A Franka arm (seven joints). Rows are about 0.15 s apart.
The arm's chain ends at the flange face. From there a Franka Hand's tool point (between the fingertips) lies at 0.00 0.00 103.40 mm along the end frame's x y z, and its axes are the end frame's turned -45 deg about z.
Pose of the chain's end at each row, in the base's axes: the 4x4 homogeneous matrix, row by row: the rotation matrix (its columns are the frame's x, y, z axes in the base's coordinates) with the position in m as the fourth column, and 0 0 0 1 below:
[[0.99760 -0.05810 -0.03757 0.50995], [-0.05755 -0.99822 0.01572 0.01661], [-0.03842 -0.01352 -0.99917 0.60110], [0 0 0 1]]
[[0.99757 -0.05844 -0.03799 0.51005], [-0.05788 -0.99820 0.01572 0.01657], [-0.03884 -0.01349 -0.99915 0.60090], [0 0 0 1]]
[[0.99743 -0.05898 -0.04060 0.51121], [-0.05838 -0.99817 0.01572 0.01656], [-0.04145 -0.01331 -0.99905 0.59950], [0 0 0 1]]
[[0.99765 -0.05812 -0.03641 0.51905], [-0.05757 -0.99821 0.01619 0.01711], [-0.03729 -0.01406 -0.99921 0.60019], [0 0 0 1]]
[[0.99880 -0.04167 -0.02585 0.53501], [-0.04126 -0.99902 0.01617 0.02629], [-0.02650 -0.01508 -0.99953 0.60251], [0 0 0 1]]
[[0.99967 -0.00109 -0.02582 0.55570], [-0.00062 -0.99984 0.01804 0.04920], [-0.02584 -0.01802 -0.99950 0.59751], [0 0 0 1]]
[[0.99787 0.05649 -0.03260 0.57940], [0.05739 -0.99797 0.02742 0.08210], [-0.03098 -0.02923 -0.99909 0.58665], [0 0 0 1]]
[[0.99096 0.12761 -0.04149 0.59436], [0.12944 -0.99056 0.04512 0.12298], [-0.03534 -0.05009 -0.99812 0.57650], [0 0 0 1]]
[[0.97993 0.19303 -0.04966 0.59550], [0.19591 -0.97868 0.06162 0.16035], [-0.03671 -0.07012 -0.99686 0.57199], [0 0 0 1]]
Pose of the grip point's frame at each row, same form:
[[0.74649 0.66433 -0.03757 0.50607], [0.66515 -0.74654 0.01572 0.01824], [-0.01761 -0.03673 -0.99917 0.49779], [0 0 0 1]]
[[0.74671 0.66407 -0.03799 0.50612], [0.66491 -0.74676 0.01572 0.01820], [-0.01793 -0.03700 -0.99915 0.49759], [0 0 0 1]]
[[0.74699 0.66358 -0.04060 0.50701], [0.66453 -0.74709 0.01572 0.01819], [-0.01990 -0.03872 -0.99905 0.49620], [0 0 0 1]]
[[0.74654 0.66435 -0.03641 0.51529], [0.66513 -0.74655 0.01619 0.01878], [-0.01643 -0.03631 -0.99921 0.49687], [0 0 0 1]]
[[0.73572 0.67679 -0.02585 0.53234], [0.67724 -0.73559 0.01617 0.02796], [-0.00808 -0.02940 -0.99953 0.49916], [0 0 0 1]]
[[0.70764 0.70610 -0.02582 0.55303], [0.70656 -0.70743 0.01804 0.05107], [-0.00553 -0.03101 -0.99950 0.49416], [0 0 0 1]]
[[0.66566 0.74555 -0.03260 0.57603], [0.74625 -0.66509 0.02742 0.08494], [-0.00124 -0.04257 -0.99909 0.48334], [0 0 0 1]]
[[0.61048 0.79095 -0.04149 0.59007], [0.79196 -0.60890 0.04512 0.12765], [0.01043 -0.06041 -0.99812 0.47329], [0 0 0 1]]
[[0.55642 0.82941 -0.04966 0.59037], [0.83056 -0.55350 0.06162 0.16672], [0.02362 -0.07554 -0.99686 0.46891], [0 0 0 1]]

